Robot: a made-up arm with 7 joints.
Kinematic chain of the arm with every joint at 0, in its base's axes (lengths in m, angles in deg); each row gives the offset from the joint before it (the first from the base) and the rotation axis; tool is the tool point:
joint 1: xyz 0 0 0 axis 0 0.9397 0.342
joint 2: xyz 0 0 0 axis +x
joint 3: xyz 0 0 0 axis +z
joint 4: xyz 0.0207 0 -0.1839 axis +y
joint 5: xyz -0.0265 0 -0.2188 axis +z
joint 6: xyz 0 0 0 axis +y
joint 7: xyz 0 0 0 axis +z
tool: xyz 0 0 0
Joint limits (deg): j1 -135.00..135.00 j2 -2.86..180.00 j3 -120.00..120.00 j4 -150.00..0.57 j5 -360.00..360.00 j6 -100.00..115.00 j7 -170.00..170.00
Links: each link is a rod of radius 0.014 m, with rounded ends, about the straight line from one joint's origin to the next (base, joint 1, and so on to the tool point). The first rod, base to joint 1, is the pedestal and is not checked.
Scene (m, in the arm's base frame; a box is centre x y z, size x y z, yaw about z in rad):
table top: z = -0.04
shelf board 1: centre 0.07 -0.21 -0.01 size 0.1 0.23 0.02 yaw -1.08
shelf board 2: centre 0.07 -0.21 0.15 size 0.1 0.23 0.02 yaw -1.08
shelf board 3: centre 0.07 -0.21 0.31 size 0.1 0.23 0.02 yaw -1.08
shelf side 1: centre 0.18 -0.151 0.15 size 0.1 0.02 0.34 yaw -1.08
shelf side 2: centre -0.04 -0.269 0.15 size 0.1 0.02 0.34 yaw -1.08
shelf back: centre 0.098 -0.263 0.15 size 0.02 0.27 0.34 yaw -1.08
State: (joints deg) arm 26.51 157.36 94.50 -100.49 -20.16 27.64 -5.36
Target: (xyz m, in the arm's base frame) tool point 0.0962 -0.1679 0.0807
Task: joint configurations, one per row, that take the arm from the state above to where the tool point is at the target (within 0.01 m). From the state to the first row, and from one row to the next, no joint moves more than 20 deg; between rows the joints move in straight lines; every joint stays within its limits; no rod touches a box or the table.
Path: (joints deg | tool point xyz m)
1: 17.54 149.96 93.83 -108.56 -21.85 9.06 5.72 | 0.0664 -0.1319 0.2315
2: 8.57 142.55 93.16 -116.63 -23.55 -9.53 16.81 | 0.0250 -0.1140 0.2246
3: -0.40 135.15 92.49 -124.70 -25.24 -28.11 27.89 | -0.0110 -0.0955 0.2094
4: -9.37 127.74 91.82 -132.77 -26.94 -46.70 38.97 | -0.0399 -0.0773 0.1875
5: -2.71 133.95 96.52 -134.25 -24.62 -29.45 33.25 | -0.0316 -0.0985 0.1738
6: 3.96 140.15 101.22 -135.73 -22.30 -12.21 27.53 | -0.0245 -0.1163 0.1580
7: 10.62 146.35 105.91 -137.21 -19.98 5.04 21.81 | -0.0194 -0.1305 0.1412
8: 17.28 152.55 110.61 -138.69 -17.66 22.28 16.09 | -0.0169 -0.1409 0.1244
9: 23.95 158.75 115.30 -140.17 -15.34 39.52 10.37 | -0.0169 -0.1476 0.1088
10: 30.61 164.96 120.00 -141.65 -13.02 56.77 4.65 | -0.0194 -0.1509 0.0954
11: 31.60 164.71 103.68 -136.71 -16.59 42.20 -0.35 | 0.0359 -0.1677 0.0924
12: 32.59 164.46 87.36 -131.78 -20.16 27.64 -5.36 | 0.0962 -0.1679 0.0807

